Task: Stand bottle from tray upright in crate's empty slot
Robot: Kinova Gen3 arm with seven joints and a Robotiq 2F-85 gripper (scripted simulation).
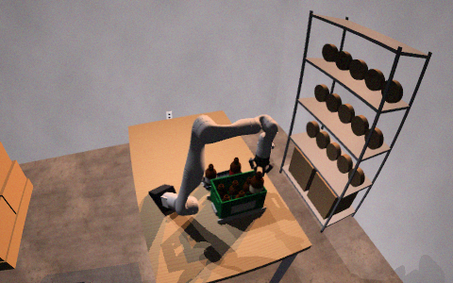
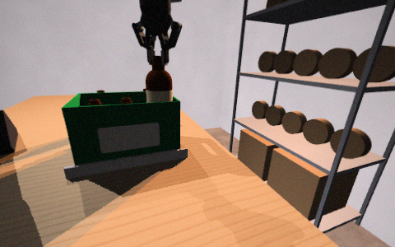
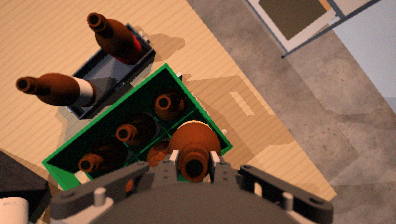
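My hand is 7 cm above the brown bottle. From my hand the other things lie so: green crate (8 cm behind, 6 cm to the left, 20 cm below); dark tray (4 cm behind, 29 cm to the left, 27 cm below).
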